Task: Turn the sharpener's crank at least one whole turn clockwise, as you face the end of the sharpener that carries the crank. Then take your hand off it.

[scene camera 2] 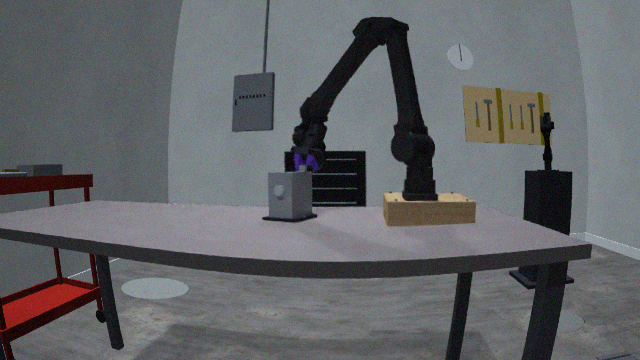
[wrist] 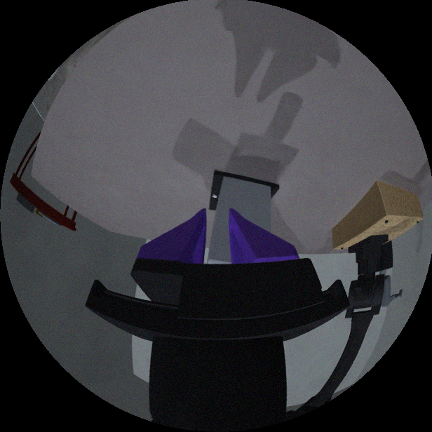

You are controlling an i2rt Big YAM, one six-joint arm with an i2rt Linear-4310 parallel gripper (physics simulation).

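Places are measured from the arm's base along level axes (x back, y right, z up), in millimetres.
Pixels of known places: arm's base, origin of the base link: (scene camera 2: 419,198).
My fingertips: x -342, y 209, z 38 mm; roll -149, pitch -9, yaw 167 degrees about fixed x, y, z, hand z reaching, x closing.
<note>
For each thing: its top centre in the pictures, then the offset to it from my fingertips. "spot": a spot on its surface instead. Level surfaces: height alone.
- sharpener, surface spot: (scene camera 2: 296,197) spot: dz -37, dx +20, dy -173 mm
- round pale knob, surface spot: (scene camera 2: 279,191) spot: dz -20, dx -22, dy -191 mm
- small grey piece, surface spot: (scene camera 2: 302,168) spot: dz +38, dx +20, dy -65 mm
- table, its level: dz -99 mm
The sharpener (scene camera 2: 296,197) (wrist: 246,205) is a grey box on a thin black base, standing on the table. A round pale knob (scene camera 2: 279,191) is on its left-hand face in the scene view. A small grey piece (scene camera 2: 302,168) stands up at its top edge, just in front of the purple fingers. My gripper (scene camera 2: 306,169) (wrist: 217,214) is shut with nothing held, a narrow gap between its fingertips. It points down at the sharpener's top, at its back right in the scene view. The crank does not show clearly; the fingers and gripper body hide that end of the sharpener in the wrist view.
The arm stands on a wooden block (scene camera 2: 430,213) (wrist: 400,207) to the right on the table (scene camera 2: 210,240). A red cart (scene camera 2: 47,183) (wrist: 42,202) is beyond the table's left end. A black drawer cabinet (scene camera 2: 340,181) stands behind the table, and a black pedestal (scene camera 2: 548,200) behind at right.
</note>
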